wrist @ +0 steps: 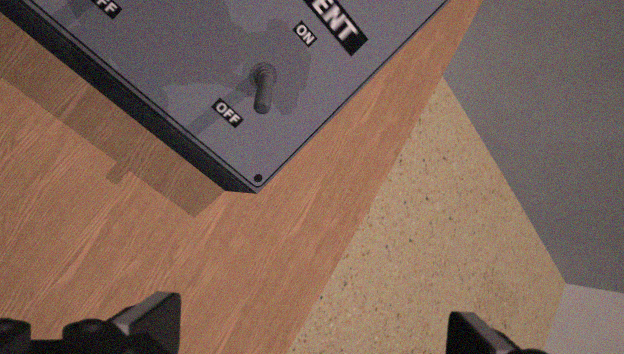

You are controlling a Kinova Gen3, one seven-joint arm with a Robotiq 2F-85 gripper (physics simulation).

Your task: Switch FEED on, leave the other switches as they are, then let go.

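Frame: origin at the arm's base, x ahead, y left, z up, level; centimetres.
Seen in the pictures: gripper, between the fingertips: (312,333).
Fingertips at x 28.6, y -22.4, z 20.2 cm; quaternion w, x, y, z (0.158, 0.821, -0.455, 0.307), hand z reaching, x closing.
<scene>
A point is followed by its place in that frame.
Part of a grey switch box (165,30) @(z -0.3, x 42.6, y -16.1 cm) with a dark side wall shows at the upper left. The VENT label (337,22) @(z 4.5, x 51.0, y -25.0 cm) is cut off by the top edge. Its toggle lever (262,92) @(z 3.8, x 42.2, y -23.3 cm) points down in the view, its tip nearer the OFF label (227,112) @(z -0.9, x 41.3, y -23.7 cm) than the ON label (305,33) @(z 3.3, x 48.9, y -23.7 cm). Part of another OFF label (106,7) @(z -1.0, x 41.2, y -12.2 cm) shows at the top left. The FEED label and its lever do not show. My gripper (312,333) @(z 20.2, x 28.6, y -22.4 cm) is open and empty, its fingers at the bottom of the view, apart from the box and the VENT lever.
The box stands on a wooden top (150,250) @(z -8.7, x 29.8, y -27.6 cm), whose edge runs diagonally down the view. Beyond it are a speckled tan surface (430,215) and a grey area (550,100). A shadow falls across the box face and the wood beside it.
</scene>
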